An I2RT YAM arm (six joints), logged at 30 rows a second.
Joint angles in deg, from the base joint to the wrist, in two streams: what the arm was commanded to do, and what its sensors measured. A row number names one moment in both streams.
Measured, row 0: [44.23, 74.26, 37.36, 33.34, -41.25, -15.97]
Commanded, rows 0 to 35: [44.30, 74.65, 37.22, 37.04, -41.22, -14.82]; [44.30, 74.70, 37.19, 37.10, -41.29, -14.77]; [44.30, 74.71, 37.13, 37.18, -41.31, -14.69]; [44.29, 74.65, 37.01, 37.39, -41.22, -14.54]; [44.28, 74.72, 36.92, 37.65, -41.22, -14.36]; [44.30, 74.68, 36.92, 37.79, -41.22, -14.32]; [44.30, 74.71, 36.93, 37.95, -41.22, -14.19]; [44.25, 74.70, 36.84, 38.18, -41.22, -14.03]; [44.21, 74.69, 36.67, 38.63, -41.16, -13.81]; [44.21, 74.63, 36.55, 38.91, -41.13, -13.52]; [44.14, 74.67, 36.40, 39.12, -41.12, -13.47]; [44.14, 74.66, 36.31, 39.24, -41.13, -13.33]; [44.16, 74.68, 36.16, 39.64, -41.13, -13.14]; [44.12, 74.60, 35.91, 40.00, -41.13, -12.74]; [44.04, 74.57, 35.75, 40.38, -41.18, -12.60]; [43.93, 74.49, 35.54, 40.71, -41.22, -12.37]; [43.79, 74.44, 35.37, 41.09, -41.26, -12.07]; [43.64, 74.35, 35.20, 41.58, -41.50, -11.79]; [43.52, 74.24, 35.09, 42.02, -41.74, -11.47]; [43.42, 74.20, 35.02, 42.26, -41.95, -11.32]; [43.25, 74.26, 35.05, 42.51, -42.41, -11.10]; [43.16, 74.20, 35.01, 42.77, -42.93, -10.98]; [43.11, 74.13, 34.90, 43.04, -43.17, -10.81]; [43.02, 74.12, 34.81, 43.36, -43.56, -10.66]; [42.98, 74.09, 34.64, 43.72, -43.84, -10.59]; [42.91, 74.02, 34.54, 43.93, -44.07, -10.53]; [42.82, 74.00, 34.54, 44.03, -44.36, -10.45]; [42.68, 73.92, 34.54, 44.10, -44.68, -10.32]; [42.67, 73.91, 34.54, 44.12, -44.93, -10.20]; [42.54, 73.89, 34.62, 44.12, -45.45, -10.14]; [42.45, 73.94, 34.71, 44.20, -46.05, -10.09]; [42.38, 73.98, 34.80, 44.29, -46.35, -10.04]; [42.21, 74.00, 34.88, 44.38, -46.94, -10.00]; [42.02, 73.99, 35.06, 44.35, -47.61, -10.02]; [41.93, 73.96, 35.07, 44.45, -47.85, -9.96]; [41.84, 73.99, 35.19, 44.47, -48.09, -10.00]
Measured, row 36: [41.95, 74.13, 34.92, 41.01, -46.04, -10.09]
